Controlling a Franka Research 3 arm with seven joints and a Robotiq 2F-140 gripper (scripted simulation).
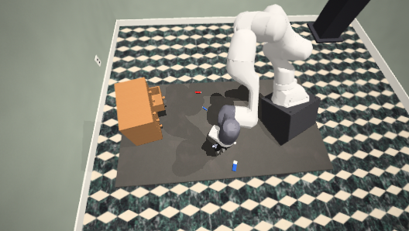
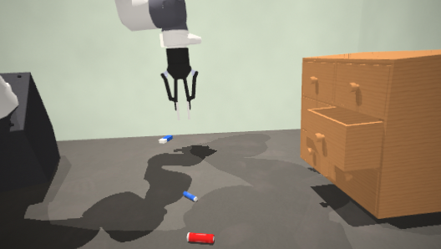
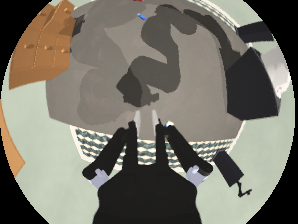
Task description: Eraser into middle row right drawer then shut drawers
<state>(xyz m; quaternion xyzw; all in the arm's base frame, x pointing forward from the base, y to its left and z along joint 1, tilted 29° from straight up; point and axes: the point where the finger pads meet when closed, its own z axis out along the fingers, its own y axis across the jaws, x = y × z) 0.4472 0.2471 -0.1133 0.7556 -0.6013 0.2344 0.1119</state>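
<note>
Right now the eraser is 130 mm below my hand, 100 mm behind it and 80 mm to the left of it. Also, from my hand: small blue cylinder: 360 mm to the right, 140 mm below, 60 mm ahead; red cylinder: 510 mm to the right, 130 mm below, 100 mm ahead.
</note>
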